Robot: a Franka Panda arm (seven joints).
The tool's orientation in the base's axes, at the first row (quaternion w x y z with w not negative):
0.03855, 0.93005, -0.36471, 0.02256
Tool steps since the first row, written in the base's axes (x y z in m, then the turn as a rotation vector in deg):
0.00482, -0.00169, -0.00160, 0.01, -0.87, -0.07
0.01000, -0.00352, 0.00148, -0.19, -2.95, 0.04
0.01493, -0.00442, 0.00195, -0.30, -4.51, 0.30
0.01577, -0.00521, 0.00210, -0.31, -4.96, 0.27
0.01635, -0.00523, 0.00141, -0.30, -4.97, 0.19
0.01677, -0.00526, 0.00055, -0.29, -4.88, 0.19
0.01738, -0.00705, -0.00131, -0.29, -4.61, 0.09
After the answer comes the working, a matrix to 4 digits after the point.
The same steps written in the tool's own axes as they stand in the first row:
0.00456, -0.00213, 0.00181, 0.59, 0.63, 0.15
0.00982, -0.00415, -0.00103, 1.86, 2.29, 0.22
0.01407, -0.00682, -0.00135, 2.85, 3.52, 0.09
0.01523, -0.00680, -0.00141, 3.15, 3.85, 0.16
0.01562, -0.00722, -0.00072, 3.16, 3.85, 0.24
0.01589, -0.00753, 0.00015, 3.10, 3.78, 0.24
0.01742, -0.00674, 0.00217, 2.91, 3.57, 0.31

The tool's axes in the first row as the columns of a matrix, in the base's axes (rounded; the answer above uses it unrounded):
0.7330, -0.6801, 0.0138
-0.6767, -0.7310, -0.0882
0.0701, 0.0553, -0.9960

